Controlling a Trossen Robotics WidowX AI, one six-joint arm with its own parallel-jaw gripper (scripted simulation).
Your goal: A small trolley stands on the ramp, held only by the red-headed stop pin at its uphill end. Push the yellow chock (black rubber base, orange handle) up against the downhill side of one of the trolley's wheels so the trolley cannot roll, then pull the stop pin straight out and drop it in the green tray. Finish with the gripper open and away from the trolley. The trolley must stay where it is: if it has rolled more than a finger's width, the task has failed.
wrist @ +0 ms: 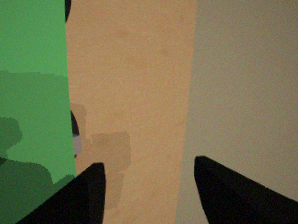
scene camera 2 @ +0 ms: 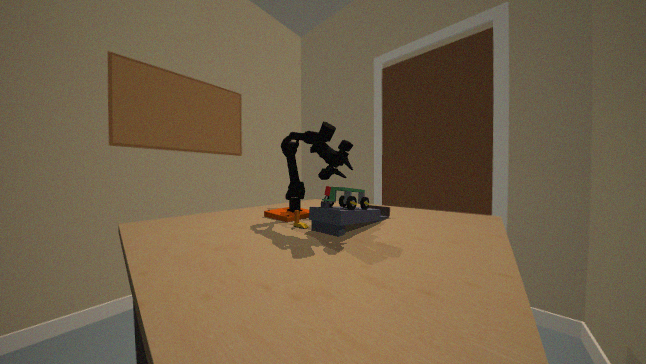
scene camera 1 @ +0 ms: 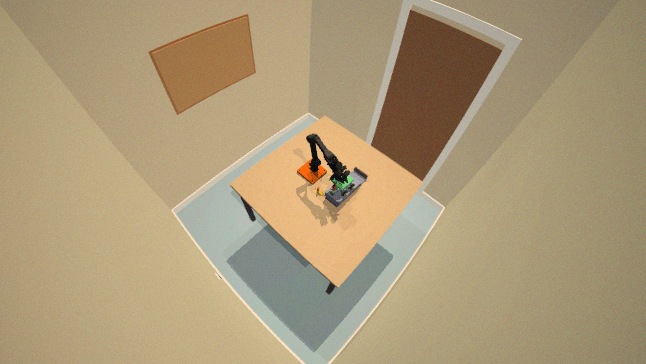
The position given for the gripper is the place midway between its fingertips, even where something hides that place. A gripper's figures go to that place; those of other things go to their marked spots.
Labels:
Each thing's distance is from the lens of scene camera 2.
gripper (scene camera 2: pixel 349 173): 77 cm
grey ramp (scene camera 2: pixel 340 216): 66 cm

